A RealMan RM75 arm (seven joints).
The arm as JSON. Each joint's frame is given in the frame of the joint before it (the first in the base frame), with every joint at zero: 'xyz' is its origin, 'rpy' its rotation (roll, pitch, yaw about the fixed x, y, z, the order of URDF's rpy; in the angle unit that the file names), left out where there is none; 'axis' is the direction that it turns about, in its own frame. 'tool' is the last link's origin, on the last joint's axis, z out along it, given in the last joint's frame.
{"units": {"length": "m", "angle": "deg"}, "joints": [
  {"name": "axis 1", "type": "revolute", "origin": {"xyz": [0.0, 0.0, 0.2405], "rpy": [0.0, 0.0, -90.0]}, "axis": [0.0, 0.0, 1.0]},
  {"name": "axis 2", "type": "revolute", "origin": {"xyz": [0.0, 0.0, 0.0], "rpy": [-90.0, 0.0, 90.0]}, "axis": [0.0, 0.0, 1.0]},
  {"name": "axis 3", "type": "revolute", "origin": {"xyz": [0.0, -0.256, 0.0], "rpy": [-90.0, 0.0, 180.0]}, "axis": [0.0, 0.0, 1.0]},
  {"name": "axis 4", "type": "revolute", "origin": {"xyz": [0.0, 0.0, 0.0], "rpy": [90.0, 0.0, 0.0]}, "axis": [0.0, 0.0, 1.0]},
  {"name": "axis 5", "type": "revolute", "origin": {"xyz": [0.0, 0.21, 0.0], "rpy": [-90.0, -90.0, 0.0]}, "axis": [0.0, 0.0, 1.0]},
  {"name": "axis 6", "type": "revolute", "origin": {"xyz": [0.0, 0.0, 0.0], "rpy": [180.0, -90.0, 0.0]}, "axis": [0.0, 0.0, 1.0]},
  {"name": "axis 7", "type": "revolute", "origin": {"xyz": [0.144, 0.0, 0.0], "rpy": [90.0, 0.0, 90.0]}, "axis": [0.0, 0.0, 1.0]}
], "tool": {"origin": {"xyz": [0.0, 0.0, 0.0]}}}
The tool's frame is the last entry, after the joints.
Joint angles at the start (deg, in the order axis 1, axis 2, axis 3, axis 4, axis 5, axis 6, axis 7): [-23.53, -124.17, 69.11, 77.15, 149.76, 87.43, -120.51]
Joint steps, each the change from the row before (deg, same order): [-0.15, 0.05, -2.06, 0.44, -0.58, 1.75, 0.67]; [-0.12, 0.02, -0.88, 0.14, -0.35, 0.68, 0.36]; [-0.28, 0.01, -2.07, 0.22, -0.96, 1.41, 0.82]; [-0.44, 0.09, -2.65, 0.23, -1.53, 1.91, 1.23]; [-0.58, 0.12, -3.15, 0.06, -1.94, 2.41, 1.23]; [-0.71, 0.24, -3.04, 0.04, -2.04, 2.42, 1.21]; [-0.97, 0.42, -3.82, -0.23, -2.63, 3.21, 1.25]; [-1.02, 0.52, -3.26, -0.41, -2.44, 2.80, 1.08]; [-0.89, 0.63, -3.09, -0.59, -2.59, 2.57, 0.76]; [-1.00, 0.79, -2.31, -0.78, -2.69, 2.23, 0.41]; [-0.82, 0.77, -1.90, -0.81, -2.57, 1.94, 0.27]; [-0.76, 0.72, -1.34, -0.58, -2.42, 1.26, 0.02]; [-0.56, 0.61, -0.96, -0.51, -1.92, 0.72, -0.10]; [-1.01, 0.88, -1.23, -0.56, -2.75, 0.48, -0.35]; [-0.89, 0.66, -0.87, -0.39, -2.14, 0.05, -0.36]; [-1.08, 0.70, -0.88, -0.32, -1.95, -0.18, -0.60]
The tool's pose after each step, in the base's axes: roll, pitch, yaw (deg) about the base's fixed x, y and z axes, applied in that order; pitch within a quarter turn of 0, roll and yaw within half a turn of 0; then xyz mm. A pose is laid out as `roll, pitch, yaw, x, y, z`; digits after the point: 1 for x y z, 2 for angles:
-159.19, 10.96, 33.56, -243.1, 319.6, 5.6
-159.51, 10.48, 33.60, -242.9, 319.4, 8.0
-160.28, 9.14, 33.65, -242.1, 319.0, 12.9
-161.47, 7.28, 33.35, -240.2, 318.7, 19.3
-163.12, 4.93, 33.13, -237.8, 317.7, 26.3
-164.72, 2.55, 32.57, -234.4, 317.3, 33.8
-166.89, -0.53, 32.00, -230.1, 316.3, 43.3
-168.80, -3.31, 31.16, -225.6, 316.0, 52.0
-170.56, -6.30, 30.50, -221.6, 315.5, 60.8
-172.32, -8.98, 29.57, -216.1, 316.1, 68.7
-173.93, -11.46, 28.70, -211.2, 316.3, 75.8
-174.92, -13.70, 27.69, -205.8, 317.7, 82.4
-175.49, -15.50, 26.98, -201.8, 319.2, 87.8
-175.71, -18.17, 25.67, -194.5, 323.3, 96.1
-175.59, -20.32, 24.52, -188.0, 327.4, 102.7
-175.19, -22.38, 23.39, -180.7, 332.4, 109.8

